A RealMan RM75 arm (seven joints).
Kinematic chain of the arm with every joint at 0, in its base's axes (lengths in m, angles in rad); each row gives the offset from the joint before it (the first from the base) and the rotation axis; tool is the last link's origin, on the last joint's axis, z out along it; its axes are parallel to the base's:
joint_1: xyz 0 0 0.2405 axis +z
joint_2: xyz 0 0 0 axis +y
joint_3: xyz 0 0 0.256 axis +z
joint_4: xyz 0 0 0 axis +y
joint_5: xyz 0 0 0.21 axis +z
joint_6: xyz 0 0 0 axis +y
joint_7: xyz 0 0 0.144 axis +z
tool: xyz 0 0 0
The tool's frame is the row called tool.
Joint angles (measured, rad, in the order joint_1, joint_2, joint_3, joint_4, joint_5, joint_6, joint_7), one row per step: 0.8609, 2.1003, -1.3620, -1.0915, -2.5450, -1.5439, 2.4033; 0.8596, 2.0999, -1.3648, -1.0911, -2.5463, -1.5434, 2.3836; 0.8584, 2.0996, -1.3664, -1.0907, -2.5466, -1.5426, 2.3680; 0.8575, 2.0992, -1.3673, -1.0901, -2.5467, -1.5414, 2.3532; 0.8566, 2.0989, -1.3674, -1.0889, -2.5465, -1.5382, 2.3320; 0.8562, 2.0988, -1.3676, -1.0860, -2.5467, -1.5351, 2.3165; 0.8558, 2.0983, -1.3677, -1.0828, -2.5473, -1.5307, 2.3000; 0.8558, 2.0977, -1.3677, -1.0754, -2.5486, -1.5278, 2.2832; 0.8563, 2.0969, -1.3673, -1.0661, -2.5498, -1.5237, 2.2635
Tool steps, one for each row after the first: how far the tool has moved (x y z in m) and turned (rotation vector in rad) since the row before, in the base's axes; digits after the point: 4 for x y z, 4 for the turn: 0.0008, -0.0002, -0.0002, -0.0083, -0.0052, 0.0181; 0.0006, -0.0001, -0.0001, -0.0062, -0.0029, 0.0139; 0.0005, 0.0000, 0.0000, -0.0053, -0.0021, 0.0131; 0.0005, 0.0003, -0.0001, -0.0061, -0.0014, 0.0188; 0.0007, 0.0002, -0.0003, -0.0048, -0.0016, 0.0127; 0.0008, 0.0005, -0.0002, -0.0038, -0.0019, 0.0138; 0.0017, 0.0001, -0.0005, -0.0069, -0.0041, 0.0103; 0.0019, 0.0003, -0.0006, -0.0076, -0.0042, 0.0122
